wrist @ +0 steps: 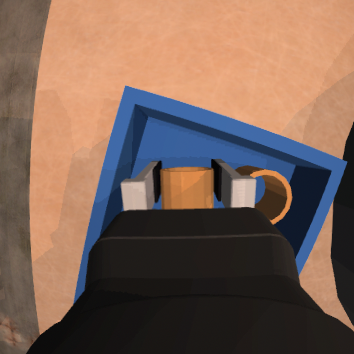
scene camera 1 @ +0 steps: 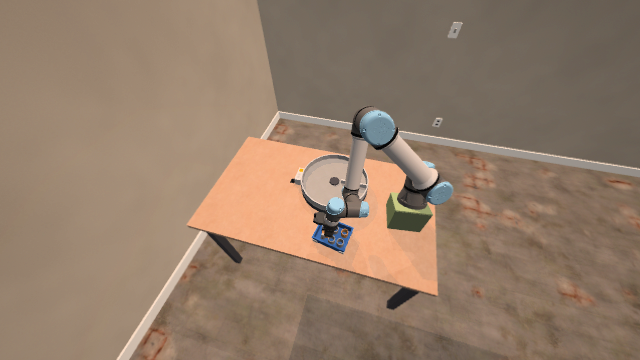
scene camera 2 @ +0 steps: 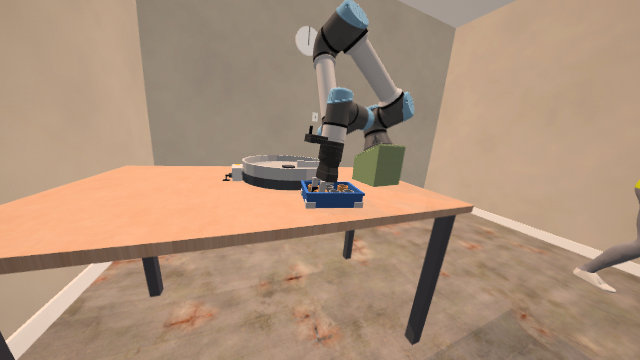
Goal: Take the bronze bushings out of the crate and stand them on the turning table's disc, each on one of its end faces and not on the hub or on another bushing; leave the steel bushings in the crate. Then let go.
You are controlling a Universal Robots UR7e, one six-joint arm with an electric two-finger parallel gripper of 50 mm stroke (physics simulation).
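Places are measured from the arm's base along level axes (x ahead, y left, z up), in millimetres.
Pixels of known places: gripper, fingertip midpoint: (wrist: 186,173) (scene camera 1: 322,234); arm's base at its link origin: (scene camera 1: 411,201) (scene camera 2: 378,151).
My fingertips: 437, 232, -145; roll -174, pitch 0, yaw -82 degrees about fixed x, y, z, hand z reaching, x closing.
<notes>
For each thing: its middle in the pictures, then the offset to it from my fingertips, as dx, dy, dz. "spot": a spot on its surface instead.
- blue crate at the middle of its body: (wrist: 192,245) (scene camera 2: 329,193) (scene camera 1: 332,234) -54, -11, +11
- second bronze bushing at the middle of its body: (wrist: 254,192) -8, -52, +10
- turning table's disc at the middle of its body: (scene camera 2: 288,167) (scene camera 1: 334,181) +7, -353, +38
- dark hub at the middle of its body: (scene camera 2: 288,166) (scene camera 1: 334,181) +7, -353, +43
- raised rim at a spot on its surface: (scene camera 2: 255,172) (scene camera 1: 303,192) spot: +173, -224, +42
- pale bar at a spot on its surface: (scene camera 2: 307,163) spot: -89, -346, +60
- small white box at a spot on its surface: (scene camera 2: 236,172) spot: +244, -312, +24
The blue crate (scene camera 1: 327,246) (scene camera 2: 332,201) (wrist: 240,131) stands on the table. My gripper (scene camera 1: 328,233) (scene camera 2: 319,185) (wrist: 186,173) reaches down into its left part and is shut on a bronze bushing (wrist: 187,192), whose curved side faces the wrist camera. A second bronze bushing (wrist: 288,195) is beside the right finger in the wrist view. Another bronze bushing (scene camera 1: 345,233) (scene camera 2: 342,188) is at the crate's back right. Several steel bushings, one at the front right (scene camera 1: 340,243) (scene camera 2: 348,191), stand in the crate. The turning table's disc (scene camera 1: 317,184) (scene camera 2: 270,164) has a dark hub (scene camera 1: 334,181) (scene camera 2: 288,166); my arm hides part of the disc.
A raised rim (scene camera 1: 303,192) (scene camera 2: 255,172) surrounds the disc, and a pale bar (scene camera 2: 307,163) shows at its right. A small white box (scene camera 1: 299,175) (scene camera 2: 236,172) sits at its left. The green block (scene camera 1: 407,220) (scene camera 2: 390,167) under my arm's base stands right of the crate.
</notes>
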